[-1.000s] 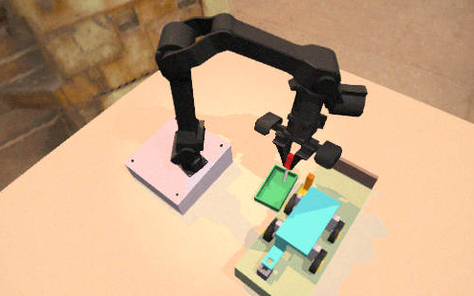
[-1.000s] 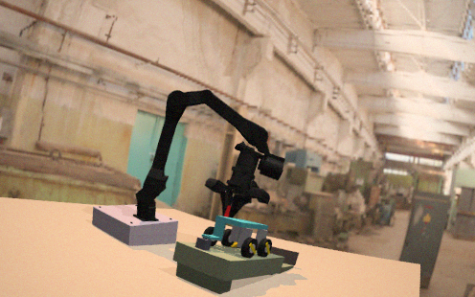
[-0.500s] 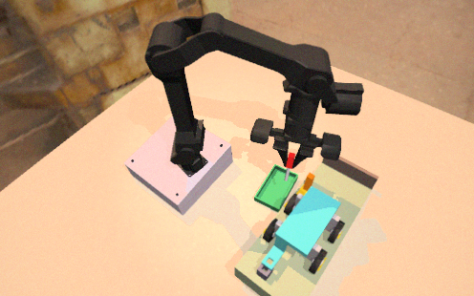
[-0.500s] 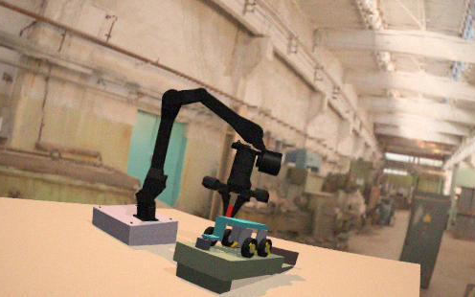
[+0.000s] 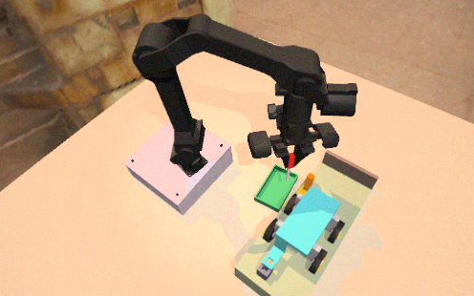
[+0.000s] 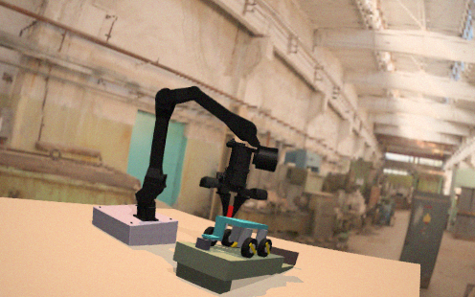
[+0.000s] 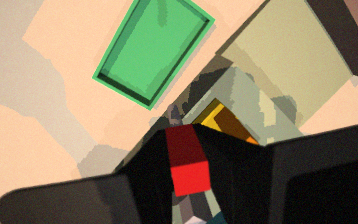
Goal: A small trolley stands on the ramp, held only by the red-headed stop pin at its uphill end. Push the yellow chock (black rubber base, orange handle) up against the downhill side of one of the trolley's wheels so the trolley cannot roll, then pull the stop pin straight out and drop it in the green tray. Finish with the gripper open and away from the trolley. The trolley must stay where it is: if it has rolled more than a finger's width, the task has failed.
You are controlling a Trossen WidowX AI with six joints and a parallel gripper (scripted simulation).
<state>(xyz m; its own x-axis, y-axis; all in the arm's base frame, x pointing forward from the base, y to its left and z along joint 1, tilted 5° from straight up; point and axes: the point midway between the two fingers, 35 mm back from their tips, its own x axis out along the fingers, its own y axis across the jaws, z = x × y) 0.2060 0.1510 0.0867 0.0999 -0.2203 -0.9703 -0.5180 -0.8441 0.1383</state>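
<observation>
Now: gripper tip right at the red-headed stop pin. Round my gripper tip: dark ramp lip: 17 cm to the left, 11 cm below, 8 cm ahead; yellow chock: 5 cm below, 5 cm ahead; cyan trolley: 12 cm ahead, 8 cm to the right, 2 cm below.
</observation>
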